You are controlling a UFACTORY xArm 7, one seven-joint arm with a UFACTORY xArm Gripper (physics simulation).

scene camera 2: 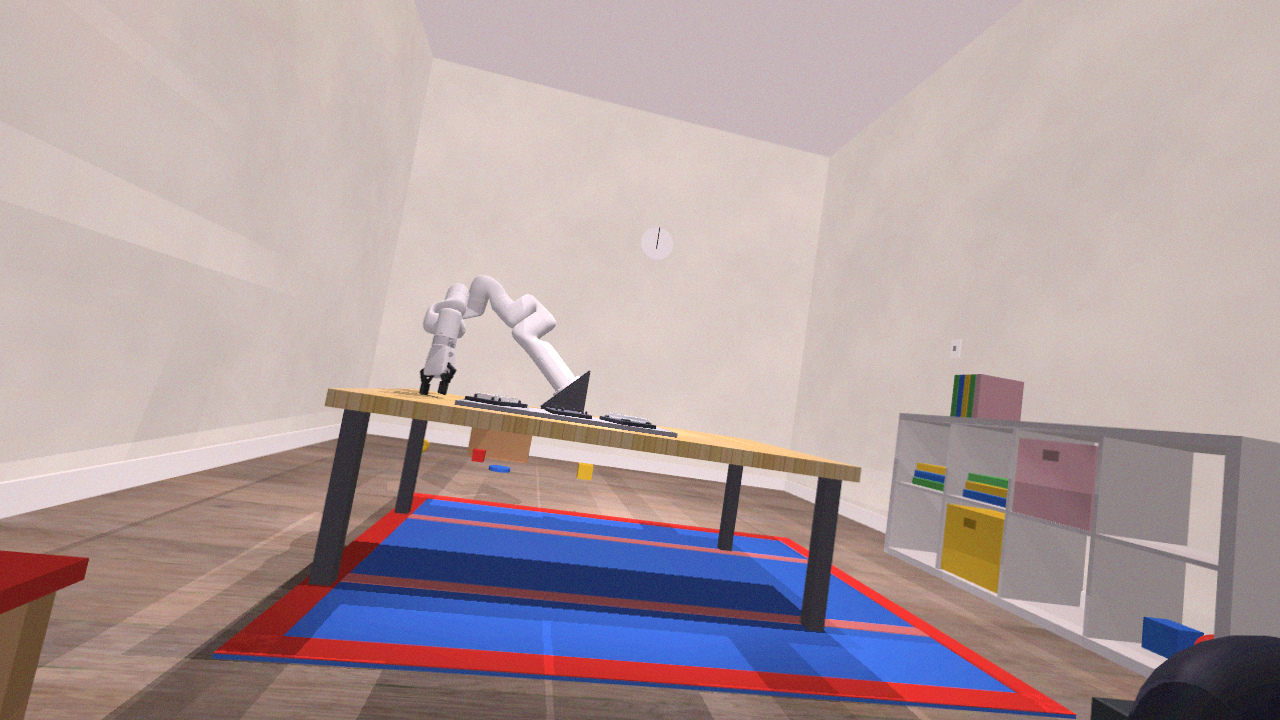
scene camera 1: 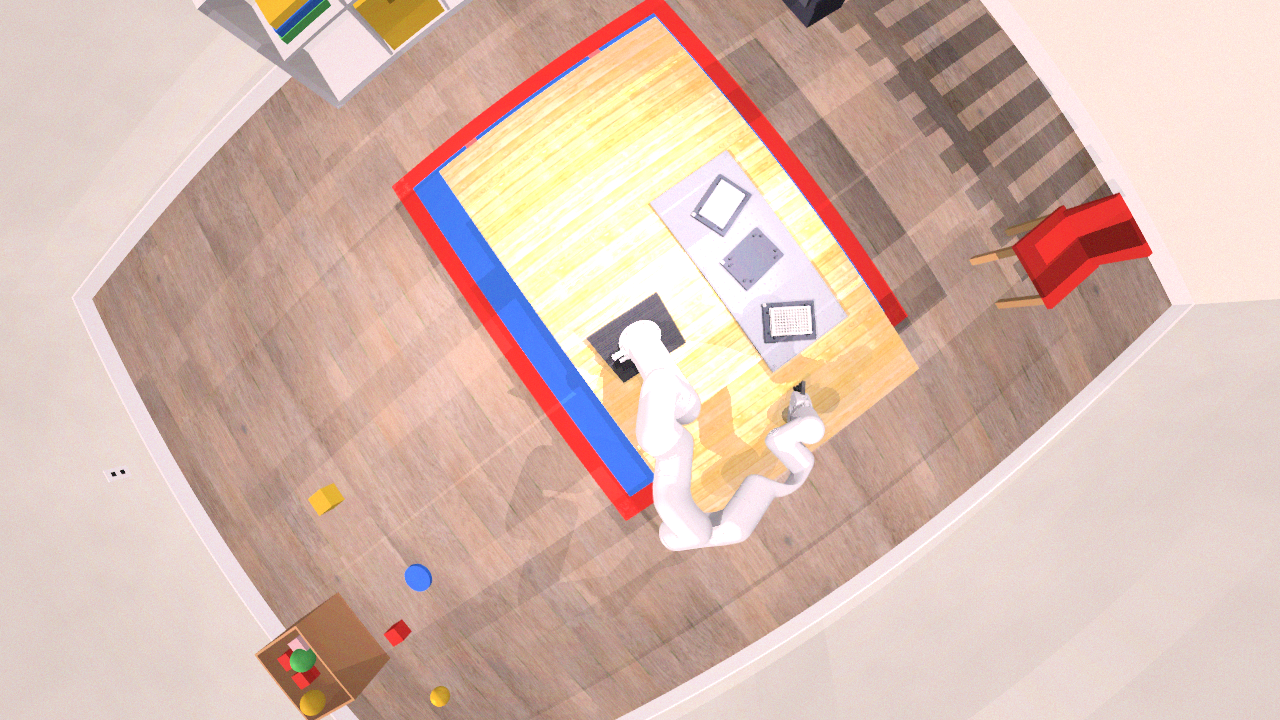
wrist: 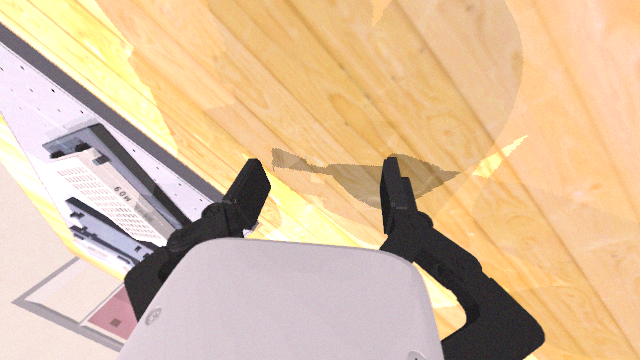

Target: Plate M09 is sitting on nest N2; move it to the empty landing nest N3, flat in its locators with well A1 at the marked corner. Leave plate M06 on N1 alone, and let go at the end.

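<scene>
Plate M09 (scene camera 1: 790, 320) (scene camera 2: 494, 397) (wrist: 107, 197), white with a grid of wells, sits in the grey nest at the near end of the board, beside my gripper. The view does not settle whether it is fully flat, and the marked corner is too small to read. The middle nest (scene camera 1: 752, 258) (scene camera 2: 568, 411) (wrist: 107, 235) is empty. Another white plate (scene camera 1: 721, 205) (scene camera 2: 628, 418) sits in the far nest; its label and the nest numbers cannot be read. My gripper (scene camera 1: 799, 387) (scene camera 2: 433, 390) (wrist: 320, 172) is open and empty, low over the wood beyond the board's near end, apart from M09.
The three nests stand in a row on a pale perforated board (scene camera 1: 814, 282) (wrist: 30, 85) on the wooden table (scene camera 1: 554, 188) (scene camera 2: 742, 447). The arm's base stands by a dark square plate (scene camera 1: 657, 313). A shelf unit and a red chair stand off the table.
</scene>
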